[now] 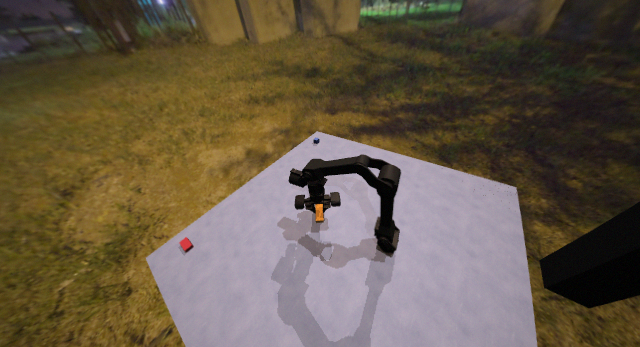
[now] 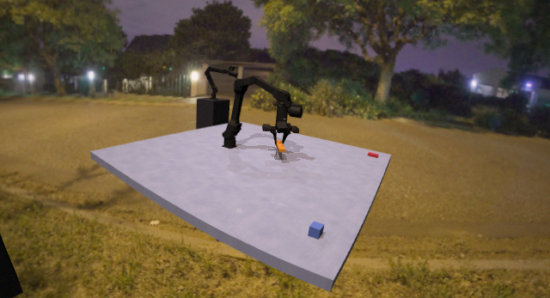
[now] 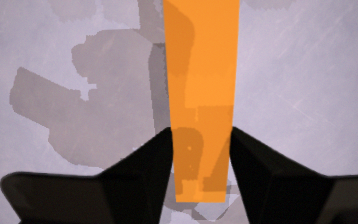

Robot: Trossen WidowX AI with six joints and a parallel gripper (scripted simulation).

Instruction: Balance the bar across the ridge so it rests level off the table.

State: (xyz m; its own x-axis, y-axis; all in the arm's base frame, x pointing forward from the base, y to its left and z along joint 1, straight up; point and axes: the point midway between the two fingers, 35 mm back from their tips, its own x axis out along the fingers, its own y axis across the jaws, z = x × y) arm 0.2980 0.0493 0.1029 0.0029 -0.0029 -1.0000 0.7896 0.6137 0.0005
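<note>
My gripper tip is 20 mm to the left of the orange bar and 20 mm short of it. Also, from my gripper tip: blue cube 550 mm to the right, 440 mm ahead, 50 mm below; then red block 450 mm to the left, 440 mm ahead, 60 mm below.
</note>
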